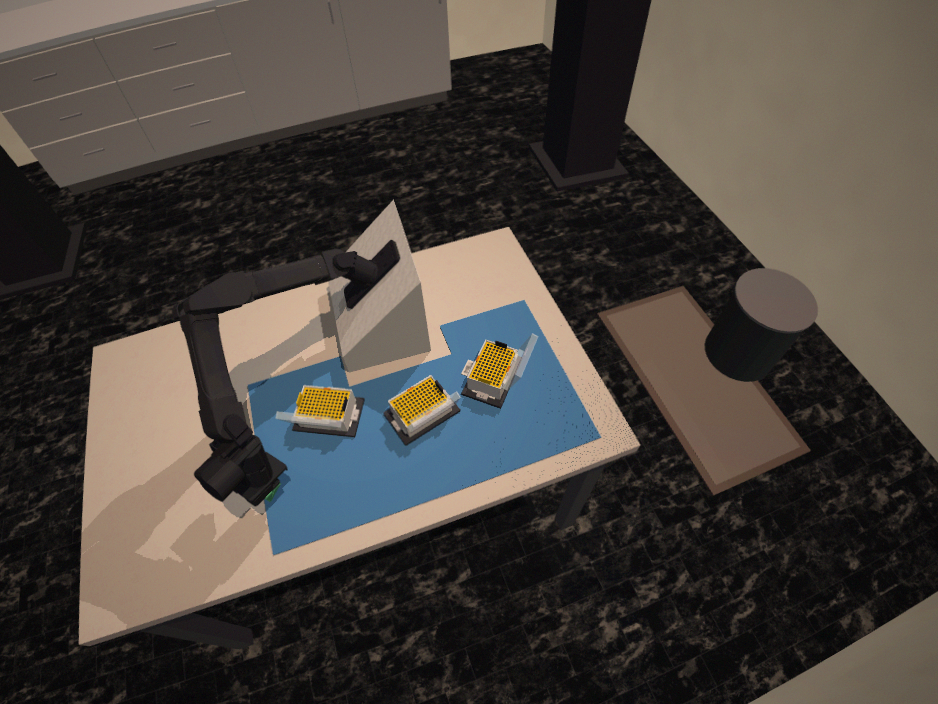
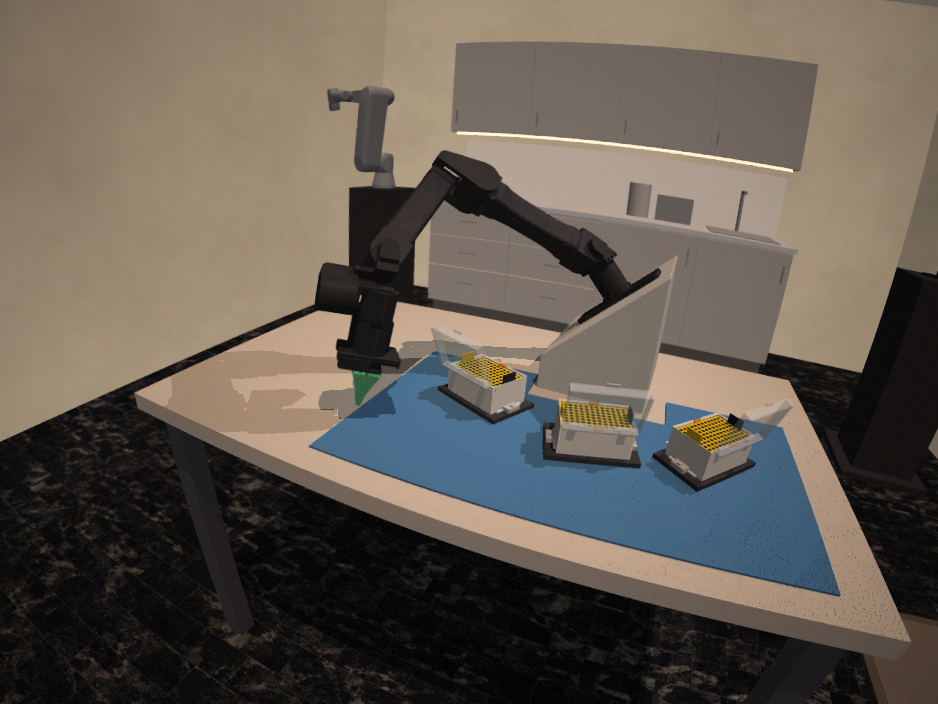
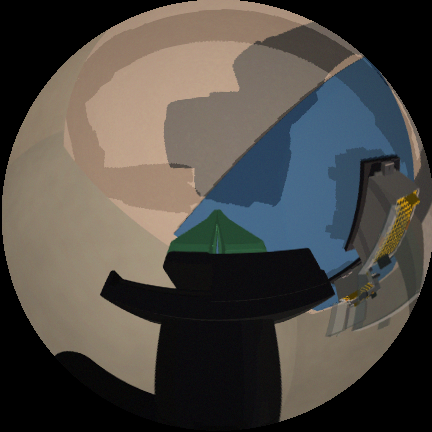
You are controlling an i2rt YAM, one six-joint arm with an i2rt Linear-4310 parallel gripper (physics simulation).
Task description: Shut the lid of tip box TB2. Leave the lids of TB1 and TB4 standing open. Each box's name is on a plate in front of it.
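Frame: origin at the arm's base, x left, y down, z back, level; metres.
Where they show: gripper, fingertip midpoint: (image 1: 268, 499) (image 2: 357, 403) (image 3: 216, 214); arm's base at its link origin: (image 1: 372, 275) (image 2: 620, 298).
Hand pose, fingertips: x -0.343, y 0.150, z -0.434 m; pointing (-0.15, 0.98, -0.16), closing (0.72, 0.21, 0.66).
Observation:
Things, the pixels of their top centre, and the offset from my fingertips. Level surfaces: height alone.
- middle box at its top centre: (image 2: 596, 408) (image 1: 416, 395) (image 3: 362, 292) dx +0.372, dy -0.039, dz +0.136 m
- right box at its top centre: (image 2: 710, 425) (image 1: 488, 360) (image 3: 367, 297) dx +0.561, dy -0.039, dz +0.178 m
- blue mat at its surface level: dy +0.027 m
- pale table at its surface level: dy +0.030 m
Three white tip boxes with yellow racks stand on dark bases, their clear lids open. The left box (image 1: 324, 404) (image 2: 487, 386) (image 3: 377, 202) has its lid (image 1: 284, 416) (image 2: 454, 342) leaning out to the left. The middle box (image 1: 421, 402) (image 2: 596, 441) has its lid (image 2: 610, 393) raised. The right box (image 1: 493, 366) (image 2: 709, 454) has its lid (image 1: 528, 354) (image 2: 766, 418) out to the right. No name plate is legible, so I cannot tell which box is TB2. My gripper (image 1: 272, 492) (image 2: 359, 401) (image 3: 216, 214) is shut, its green fingers together and empty, low over the mat's left edge, apart from the boxes.
The blue mat (image 1: 393, 492) (image 2: 530, 484) (image 3: 320, 135) lies on the pale table (image 1: 136, 424) (image 2: 250, 431). A slanted light wedge (image 1: 386, 333) (image 2: 613, 341) behind the boxes carries the arm's base. The arm reaches round to the left of the left box.

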